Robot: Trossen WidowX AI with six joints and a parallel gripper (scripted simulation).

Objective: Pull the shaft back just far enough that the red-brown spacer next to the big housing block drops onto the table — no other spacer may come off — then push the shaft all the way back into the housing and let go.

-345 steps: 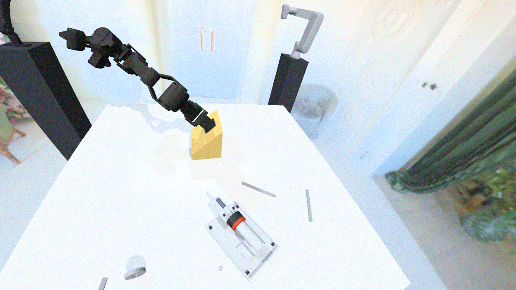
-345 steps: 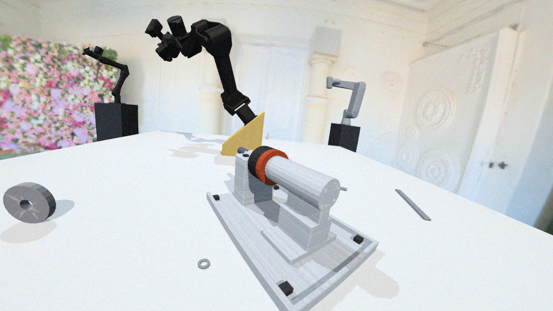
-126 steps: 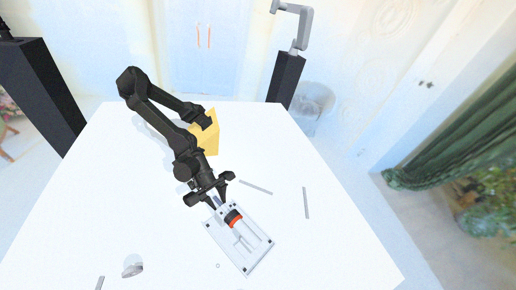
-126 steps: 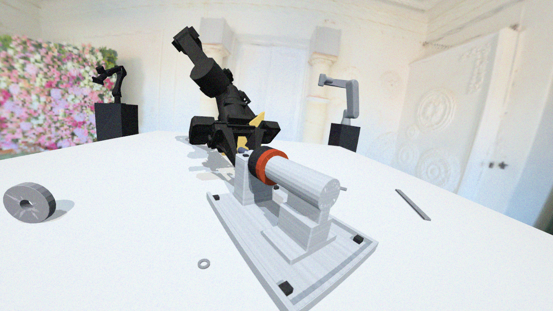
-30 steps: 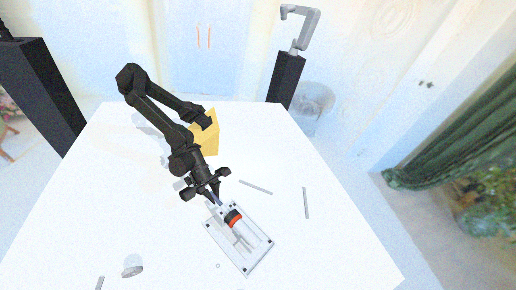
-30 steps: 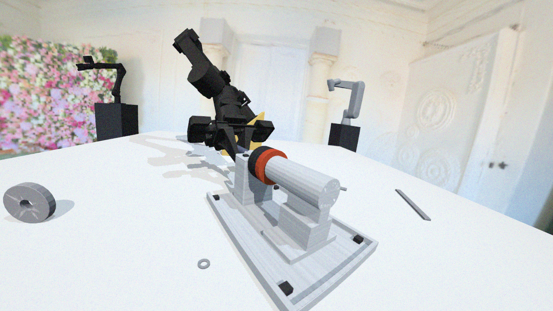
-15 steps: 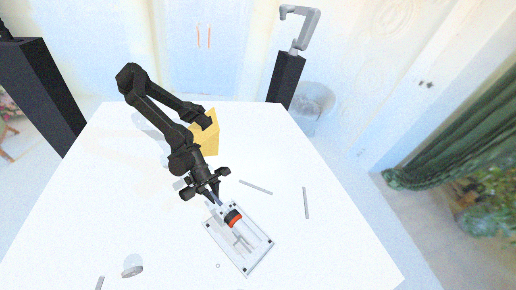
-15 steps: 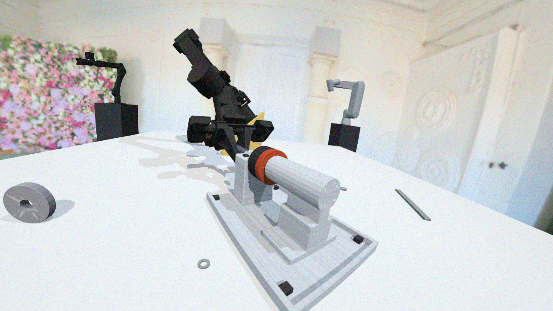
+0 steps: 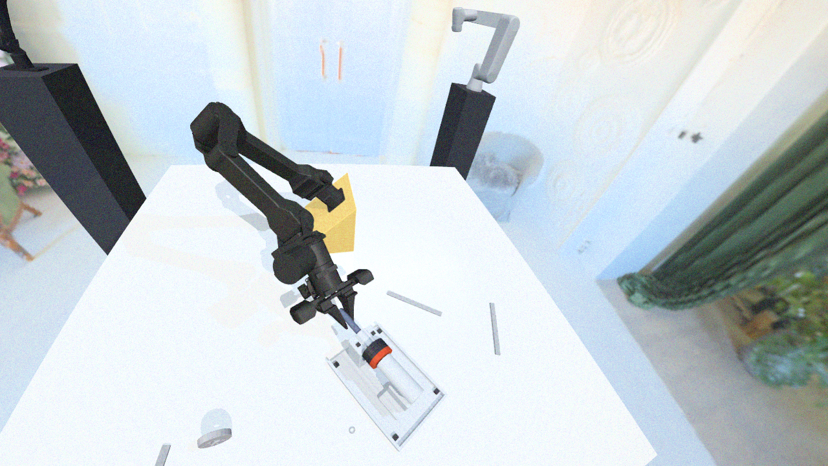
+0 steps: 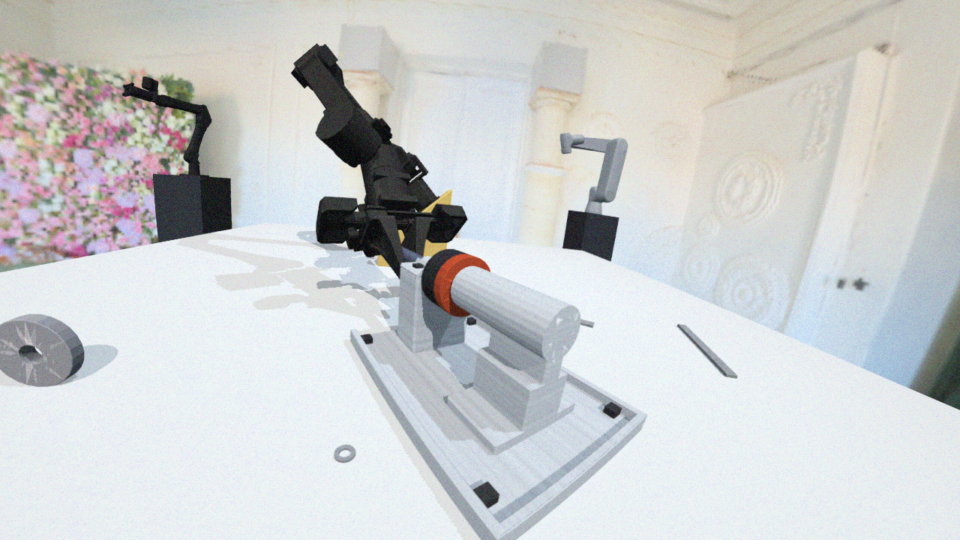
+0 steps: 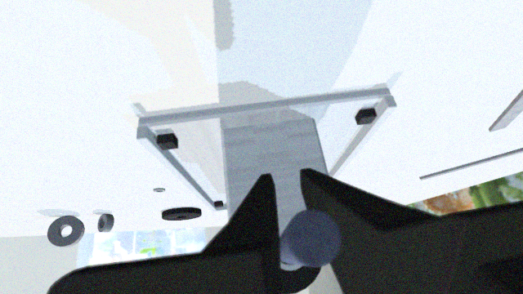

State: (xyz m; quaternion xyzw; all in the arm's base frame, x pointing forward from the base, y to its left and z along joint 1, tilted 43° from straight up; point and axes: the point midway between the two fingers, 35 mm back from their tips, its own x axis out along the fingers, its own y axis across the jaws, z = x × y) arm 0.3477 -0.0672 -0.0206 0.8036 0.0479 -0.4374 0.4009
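My gripper tip is 5 cm short of the blue-grey shaft, 3 cm below it and 2 cm to the right of it. From my gripper tip the other things lie so: grey disc (27 cm to the right, 15 cm ahead, 3 cm below); then black spacer (9 cm ahead, 4 cm to the left, 2 cm above); then red-brown spacer (9 cm ahead, 4 cm to the left, 2 cm above).
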